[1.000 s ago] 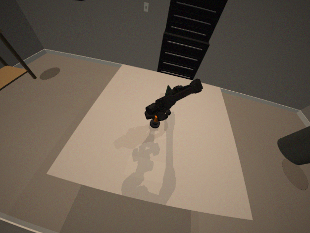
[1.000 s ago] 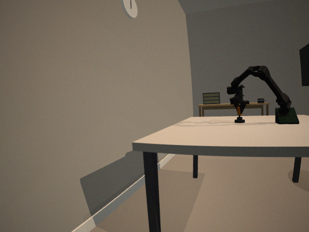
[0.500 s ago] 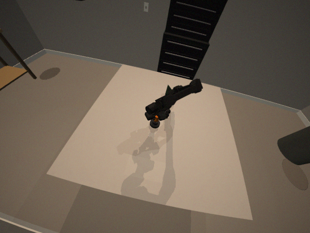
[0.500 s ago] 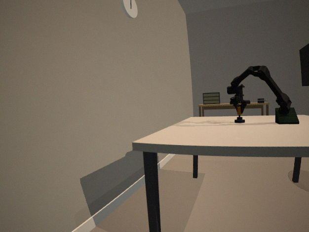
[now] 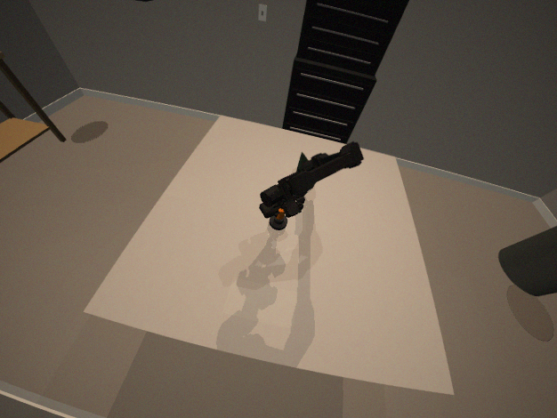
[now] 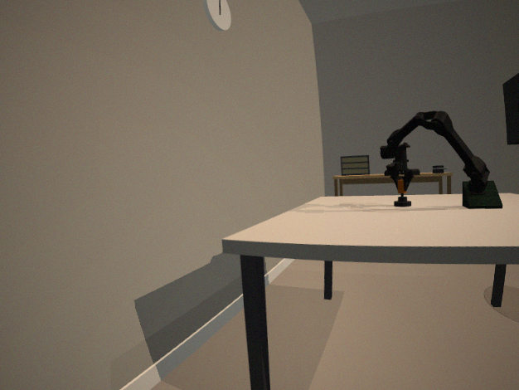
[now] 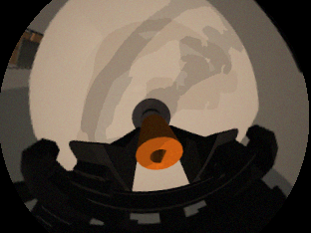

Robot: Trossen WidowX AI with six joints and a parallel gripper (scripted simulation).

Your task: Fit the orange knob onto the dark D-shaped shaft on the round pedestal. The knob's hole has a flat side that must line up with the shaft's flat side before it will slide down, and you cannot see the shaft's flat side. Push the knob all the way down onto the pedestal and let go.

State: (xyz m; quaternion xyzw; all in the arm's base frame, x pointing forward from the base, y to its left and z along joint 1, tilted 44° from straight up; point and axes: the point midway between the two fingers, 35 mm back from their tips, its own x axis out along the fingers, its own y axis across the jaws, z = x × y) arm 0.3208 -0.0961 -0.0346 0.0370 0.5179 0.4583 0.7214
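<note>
My gripper tip is 2 cm below the orange knob. The rest, counted from my gripper tip: dark round pedestal 4 cm below.
</note>
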